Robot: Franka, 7 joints.
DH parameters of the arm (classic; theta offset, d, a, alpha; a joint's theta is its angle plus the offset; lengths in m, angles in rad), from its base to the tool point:
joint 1: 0 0.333 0 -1.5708
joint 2: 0 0 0 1.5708
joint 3: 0 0.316 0.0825 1.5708
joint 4: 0 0 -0.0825 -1.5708
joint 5: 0 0.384 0 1.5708
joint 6: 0 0 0.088 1.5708
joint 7: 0 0.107 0 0
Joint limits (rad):
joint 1: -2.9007..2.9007
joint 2: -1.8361..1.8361
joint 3: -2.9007..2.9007
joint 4: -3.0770..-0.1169
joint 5: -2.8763..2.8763
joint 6: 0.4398..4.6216
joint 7: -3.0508..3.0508
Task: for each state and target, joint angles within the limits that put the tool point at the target. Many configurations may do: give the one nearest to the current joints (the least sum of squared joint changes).
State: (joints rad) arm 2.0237 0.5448 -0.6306 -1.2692 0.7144 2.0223 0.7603
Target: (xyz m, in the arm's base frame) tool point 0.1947 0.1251 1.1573
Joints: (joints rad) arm 1.7736 -0.0746 -0.9448 -0.5213 0.6320 2.5681 0.7603
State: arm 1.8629 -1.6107 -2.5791 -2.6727 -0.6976 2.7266 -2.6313
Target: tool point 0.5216 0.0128 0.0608
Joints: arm 1.8836 -1.4937 -2.1463 -2.1778 -0.6914 2.8609 -2.6313
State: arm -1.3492 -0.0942 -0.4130 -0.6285 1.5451 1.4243 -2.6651
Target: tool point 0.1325 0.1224 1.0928
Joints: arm -1.5185 -0.4212 0.0494 -0.4844 1.5755 1.2673 -2.6651
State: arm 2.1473 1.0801 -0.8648 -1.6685 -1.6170 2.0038 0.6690
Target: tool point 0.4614 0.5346 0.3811
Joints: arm 1.7842 0.9863 -1.1347 -1.6129 -1.6306 1.9868 0.6690
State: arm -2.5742 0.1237 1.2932 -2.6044 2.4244 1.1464 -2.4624
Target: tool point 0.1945 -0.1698 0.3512
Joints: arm -2.6566 0.3639 1.4323 -3.0770 1.8715 0.5640 -2.4624
